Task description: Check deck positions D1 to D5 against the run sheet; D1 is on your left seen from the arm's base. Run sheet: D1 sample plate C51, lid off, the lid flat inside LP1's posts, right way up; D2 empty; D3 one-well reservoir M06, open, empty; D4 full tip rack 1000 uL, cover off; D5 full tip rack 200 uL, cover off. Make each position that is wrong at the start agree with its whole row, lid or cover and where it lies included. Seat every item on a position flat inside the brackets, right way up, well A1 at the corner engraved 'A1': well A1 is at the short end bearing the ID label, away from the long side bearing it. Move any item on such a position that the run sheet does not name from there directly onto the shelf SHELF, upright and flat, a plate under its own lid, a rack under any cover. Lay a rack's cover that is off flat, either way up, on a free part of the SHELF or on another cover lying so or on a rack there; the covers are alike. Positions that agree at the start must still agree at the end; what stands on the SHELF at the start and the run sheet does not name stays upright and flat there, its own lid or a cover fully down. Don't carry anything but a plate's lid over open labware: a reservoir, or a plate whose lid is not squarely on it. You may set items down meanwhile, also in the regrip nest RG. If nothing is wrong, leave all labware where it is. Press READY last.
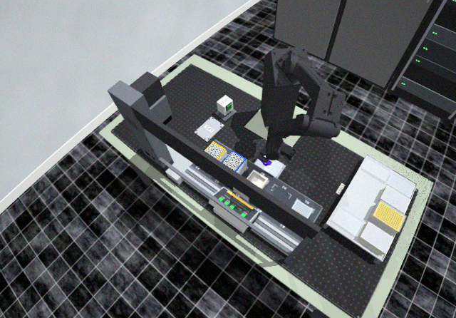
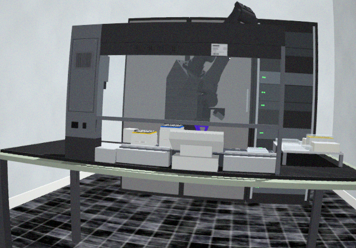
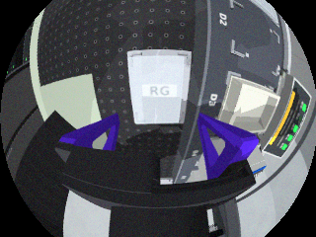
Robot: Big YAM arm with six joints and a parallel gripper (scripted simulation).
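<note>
Right now the clear plate lid is 8 cm below my hand. Round my hand: blue-rimmed tip rack (19 cm ahead, 5 cm to the right, 3 cm above); white reservoir (15 cm ahead, 6 cm to the left, 3 cm below); yellow-rimmed tip rack (24 cm ahead, 16 cm to the right).
</note>
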